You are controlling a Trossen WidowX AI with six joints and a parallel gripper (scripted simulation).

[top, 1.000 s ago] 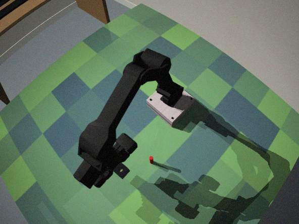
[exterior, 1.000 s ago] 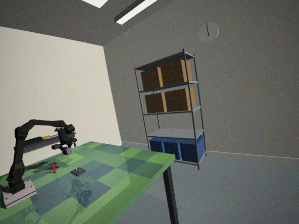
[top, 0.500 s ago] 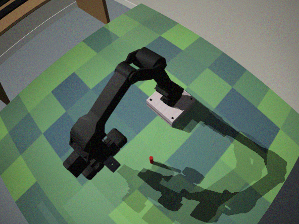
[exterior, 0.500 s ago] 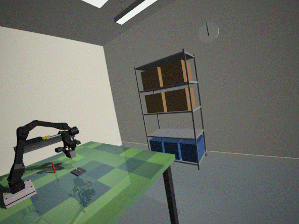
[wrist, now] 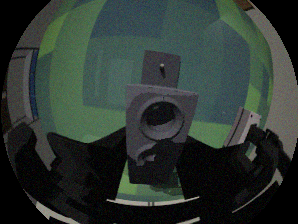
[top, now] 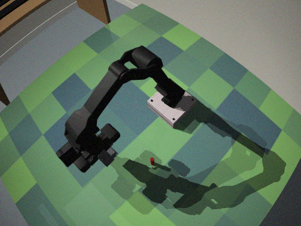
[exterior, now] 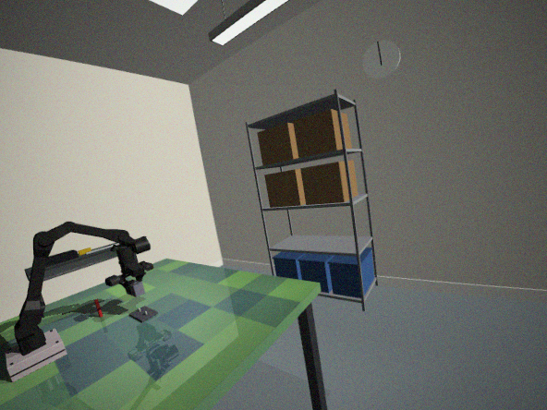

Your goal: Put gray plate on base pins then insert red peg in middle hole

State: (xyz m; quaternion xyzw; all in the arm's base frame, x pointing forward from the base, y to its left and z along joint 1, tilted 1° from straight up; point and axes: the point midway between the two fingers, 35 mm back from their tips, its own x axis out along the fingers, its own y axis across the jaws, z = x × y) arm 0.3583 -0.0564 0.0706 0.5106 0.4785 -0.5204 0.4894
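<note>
Now: gripper tip 20 mm past the base, 50 mm to the left of it and 80 mm above it. The rest, counted from my gripper tip: gray plate 30 mm above; then red peg 100 mm behind, 160 mm to the left, 50 mm below.
</note>
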